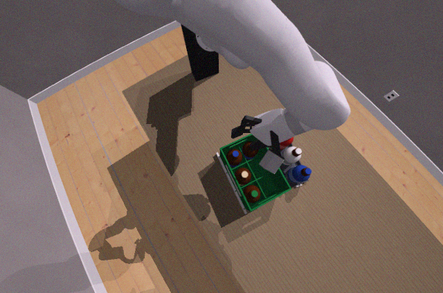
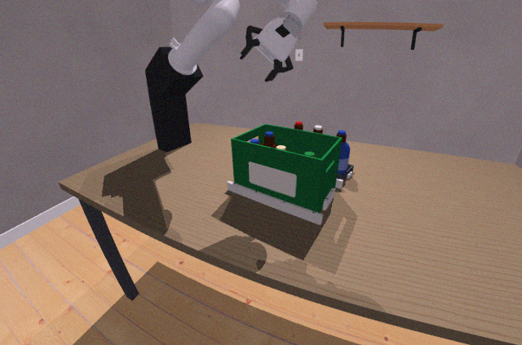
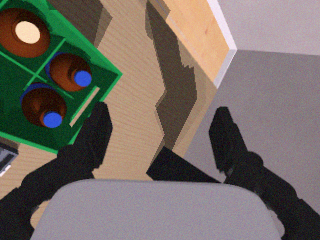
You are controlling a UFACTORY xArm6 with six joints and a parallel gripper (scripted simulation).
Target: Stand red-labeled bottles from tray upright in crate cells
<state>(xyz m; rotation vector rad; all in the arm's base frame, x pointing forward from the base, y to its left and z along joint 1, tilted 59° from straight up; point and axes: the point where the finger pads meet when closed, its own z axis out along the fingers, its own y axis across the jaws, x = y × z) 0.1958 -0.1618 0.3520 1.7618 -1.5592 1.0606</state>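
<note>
My gripper is now 170 mm short of the red-labeled bottle, 190 mm to the right of it and 290 mm above it. Round my hand: green crate: 80 mm ahead, 20 mm to the right, 290 mm below; white-labeled bottle: 230 mm ahead, 130 mm to the left, 290 mm below; blue-labeled bottle: 290 mm ahead, 70 mm to the left, 290 mm below.
</note>
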